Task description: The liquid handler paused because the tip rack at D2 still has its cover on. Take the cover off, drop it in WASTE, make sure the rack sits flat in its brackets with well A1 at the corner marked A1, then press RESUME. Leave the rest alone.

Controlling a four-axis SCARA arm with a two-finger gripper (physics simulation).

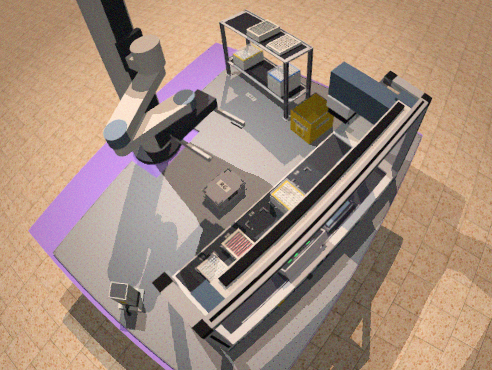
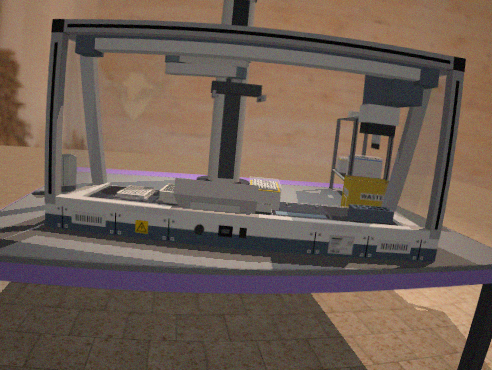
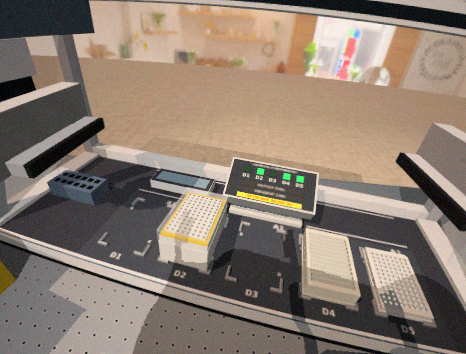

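The tip rack stands at D2, yellow-rimmed, with a clear cover over its top. Whether it sits fully flat, and which corner holds well A1, I cannot tell; the A1 mark beside it is partly hidden. The yellow WASTE bin stands off the deck's D1 end. The tilted display shows green squares for D2, D4 and D5 and a yellow bar; I cannot make out RESUME. My gripper is open and empty, high above the bench behind the deck, apart from the rack.
The gantry beam spans the deck. A ribbed labware block is at D4, a well plate at D5. A blue block lies beyond D1. The RG box and a shelf rack stand behind the deck.
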